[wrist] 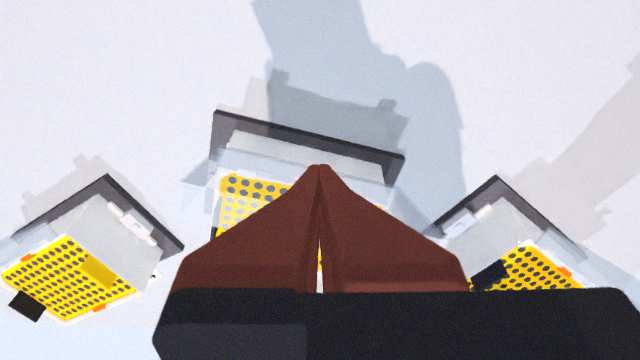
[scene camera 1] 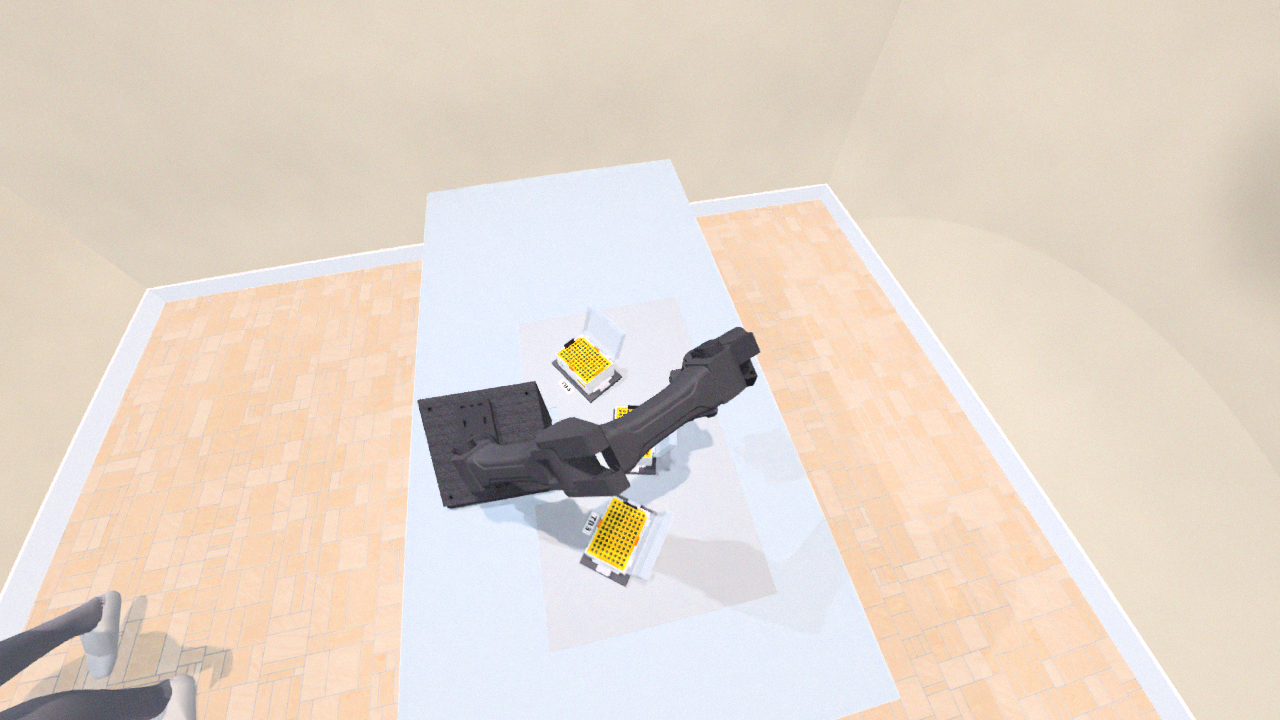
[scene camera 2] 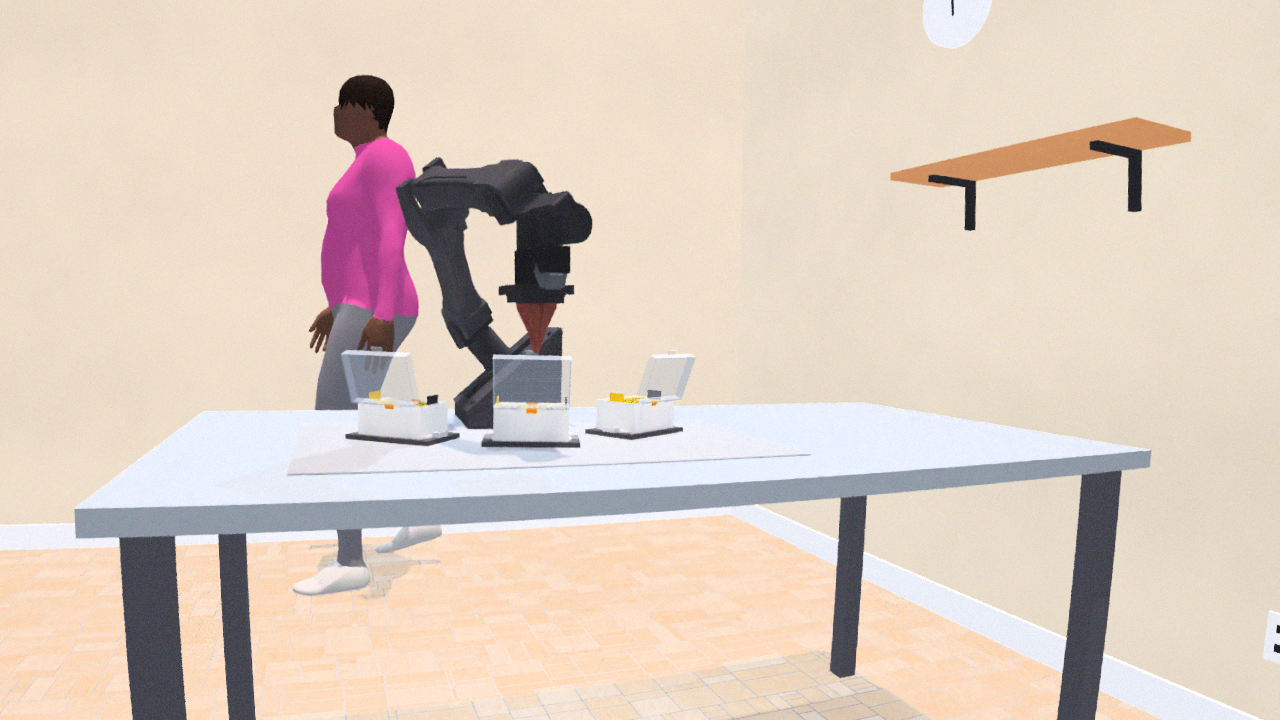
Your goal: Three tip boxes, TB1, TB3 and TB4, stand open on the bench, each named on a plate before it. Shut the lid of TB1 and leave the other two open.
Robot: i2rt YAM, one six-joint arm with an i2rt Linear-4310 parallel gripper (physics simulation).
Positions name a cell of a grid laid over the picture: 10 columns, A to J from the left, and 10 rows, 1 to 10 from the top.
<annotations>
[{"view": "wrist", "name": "my gripper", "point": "E5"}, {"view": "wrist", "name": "pale mat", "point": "I3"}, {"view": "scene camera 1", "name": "pale mat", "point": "F8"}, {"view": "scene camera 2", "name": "my gripper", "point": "E5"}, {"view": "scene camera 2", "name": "pale mat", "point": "C7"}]
</annotations>
